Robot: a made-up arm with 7 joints. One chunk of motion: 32 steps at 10 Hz.
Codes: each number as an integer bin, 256 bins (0 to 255) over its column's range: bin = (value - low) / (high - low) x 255, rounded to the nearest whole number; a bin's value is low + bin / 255 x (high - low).
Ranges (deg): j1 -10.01..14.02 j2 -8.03..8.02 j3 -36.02..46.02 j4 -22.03..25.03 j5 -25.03..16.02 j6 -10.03..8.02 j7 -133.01..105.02
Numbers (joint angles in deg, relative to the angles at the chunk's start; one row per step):
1: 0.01 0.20 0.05 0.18 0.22 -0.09 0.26
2: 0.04 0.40 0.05 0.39 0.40 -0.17 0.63
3: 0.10 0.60 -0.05 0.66 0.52 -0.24 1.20
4: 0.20 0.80 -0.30 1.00 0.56 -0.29 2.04
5: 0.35 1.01 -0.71 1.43 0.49 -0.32 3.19
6: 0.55 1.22 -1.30 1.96 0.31 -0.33 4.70
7: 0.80 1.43 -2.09 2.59 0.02 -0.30 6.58
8: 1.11 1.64 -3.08 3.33 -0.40 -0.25 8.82
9: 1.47 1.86 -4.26 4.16 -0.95 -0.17 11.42
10: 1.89 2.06 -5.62 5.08 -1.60 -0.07 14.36
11: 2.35 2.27 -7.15 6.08 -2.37 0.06 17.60
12: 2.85 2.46 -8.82 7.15 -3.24 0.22 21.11
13: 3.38 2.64 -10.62 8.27 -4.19 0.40 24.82
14: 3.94 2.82 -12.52 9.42 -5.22 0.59 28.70
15: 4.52 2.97 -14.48 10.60 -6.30 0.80 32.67
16: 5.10 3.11 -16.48 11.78 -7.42 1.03 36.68
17: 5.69 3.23 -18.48 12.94 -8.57 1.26 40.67
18: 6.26 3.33 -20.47 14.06 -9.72 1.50 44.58
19: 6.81 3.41 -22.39 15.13 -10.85 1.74 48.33
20: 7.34 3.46 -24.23 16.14 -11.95 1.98 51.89
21: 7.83 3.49 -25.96 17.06 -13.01 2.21 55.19
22: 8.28 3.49 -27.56 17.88 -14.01 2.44 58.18
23: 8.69 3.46 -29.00 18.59 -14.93 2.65 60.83
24: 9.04 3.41 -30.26 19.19 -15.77 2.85 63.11
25: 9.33 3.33 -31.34 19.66 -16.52 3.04 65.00
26: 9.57 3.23 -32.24 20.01 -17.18 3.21 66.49
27: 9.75 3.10 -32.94 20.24 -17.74 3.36 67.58
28: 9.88 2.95 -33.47 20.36 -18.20 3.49 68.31
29: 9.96 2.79 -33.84 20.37 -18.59 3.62 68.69
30: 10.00 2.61 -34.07 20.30 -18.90 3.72 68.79
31: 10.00 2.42 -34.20 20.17 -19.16 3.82 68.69
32: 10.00 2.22 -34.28 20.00 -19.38 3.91 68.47
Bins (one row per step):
1: 106 131 112 120 157 140 143
2: 107 134 112 121 158 139 143
3: 107 137 112 123 159 138 144
4: 108 140 111 125 159 138 145
5: 110 144 110 127 159 137 146
6: 112 147 108 130 157 137 148
7: 115 150 105 133 156 137 150
8: 118 154 102 137 153 138 152
9: 122 157 99 142 150 139 155
10: 126 160 94 147 146 141 158
11: 131 164 90 152 141 143 161
12: 136 167 85 158 135 145 165
13: 142 170 79 164 129 147 169
14: 148 172 73 170 123 150 173
15: 154 175 67 177 116 153 177
16: 160 177 61 183 109 156 182
17: 167 179 55 189 102 159 186
18: 173 180 48 196 95 163 190
19: 178 182 42 201 88 166 194
20: 184 183 37 207 81 170 198
21: 189 183 31 212 75 173 202
22: 194 183 26 216 68 176 205
23: 198 183 22 220 63 179 208
24: 202 182 18 223 58 182 210
25: 205 180 15 226 53 185 212
26: 208 179 12 228 49 187 214
27: 210 177 10 229 45 189 215
28: 211 174 8 230 42 191 216
29: 212 172 7 230 40 193 216
30: 212 169 6 229 38 194 216
31: 212 166 6 229 36 196 216
32: 212 163 5 228 35 197 216

